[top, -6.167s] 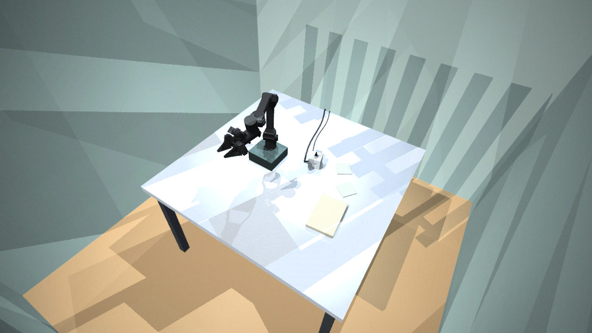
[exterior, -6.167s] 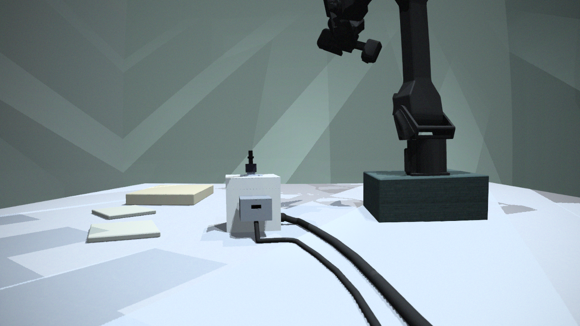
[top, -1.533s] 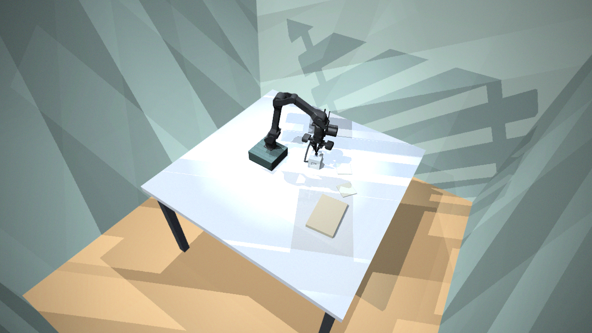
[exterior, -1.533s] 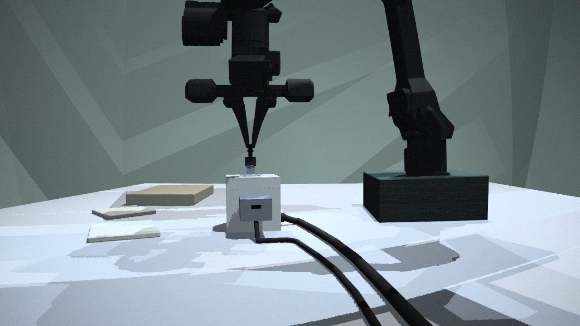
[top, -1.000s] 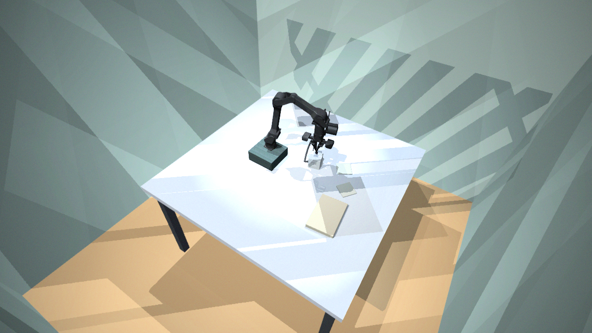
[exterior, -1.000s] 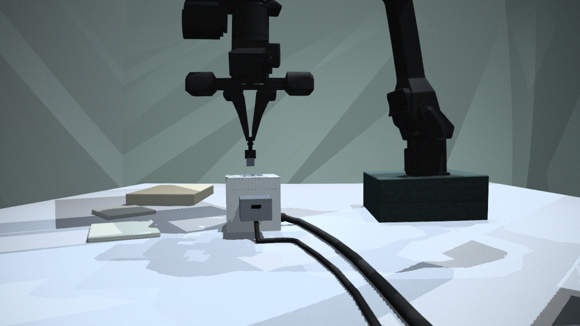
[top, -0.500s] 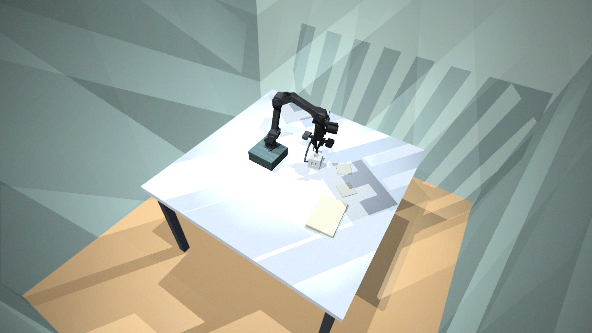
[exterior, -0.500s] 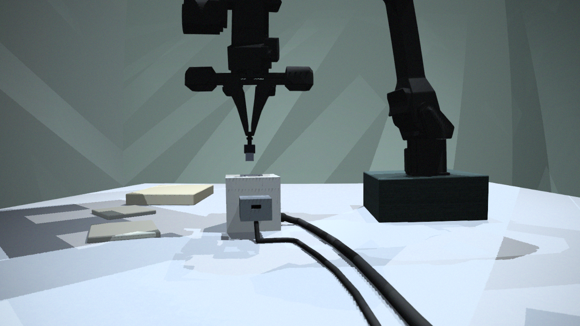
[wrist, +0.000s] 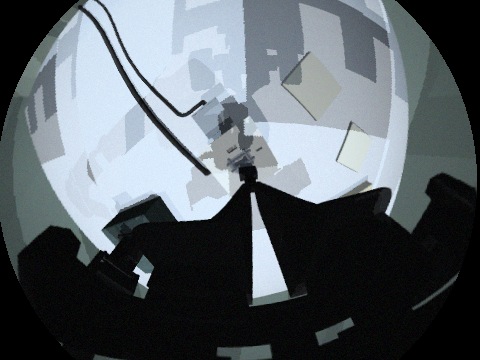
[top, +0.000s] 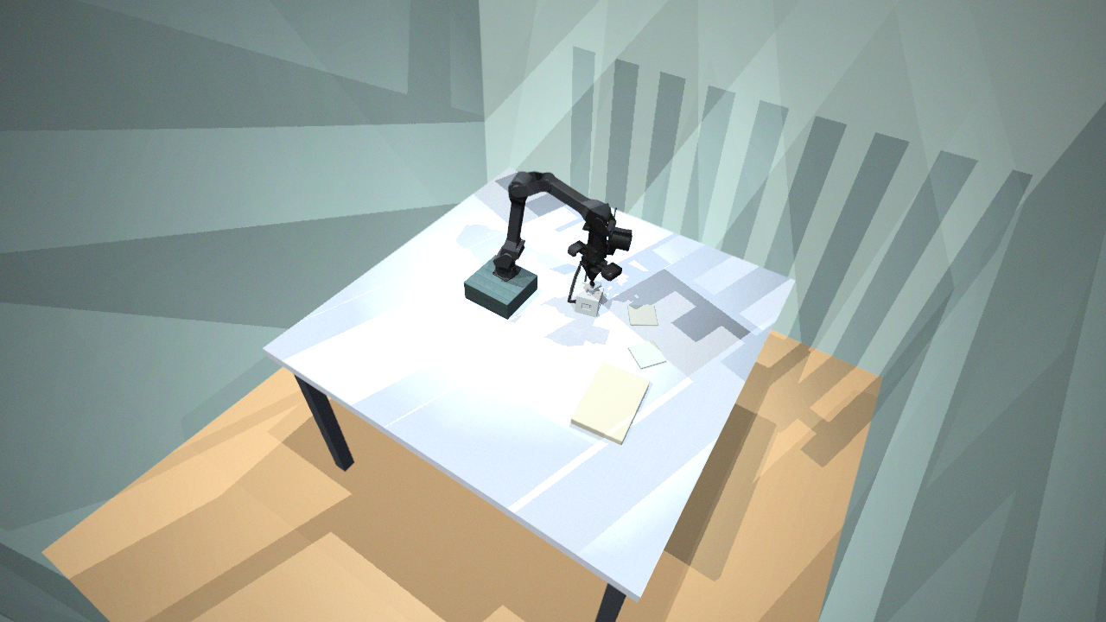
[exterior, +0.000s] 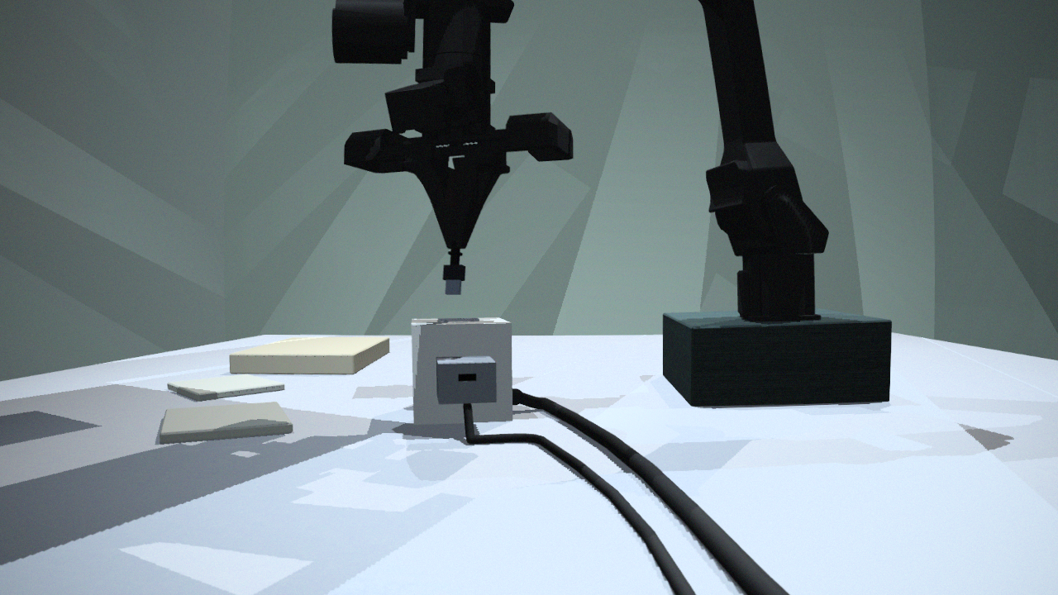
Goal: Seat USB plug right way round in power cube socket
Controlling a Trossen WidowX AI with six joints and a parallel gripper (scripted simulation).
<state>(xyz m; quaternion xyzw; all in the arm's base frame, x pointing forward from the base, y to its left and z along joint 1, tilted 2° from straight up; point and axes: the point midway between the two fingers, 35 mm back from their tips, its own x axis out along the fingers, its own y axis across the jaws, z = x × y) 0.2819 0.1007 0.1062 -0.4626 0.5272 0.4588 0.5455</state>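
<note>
My gripper tip is 2 cm above the black USB plug. From my gripper tip the other things lie so: cream pad: 28 cm to the right, 28 cm ahead, 12 cm below; USB socket: 7 cm below, 1 cm to the left.
</note>
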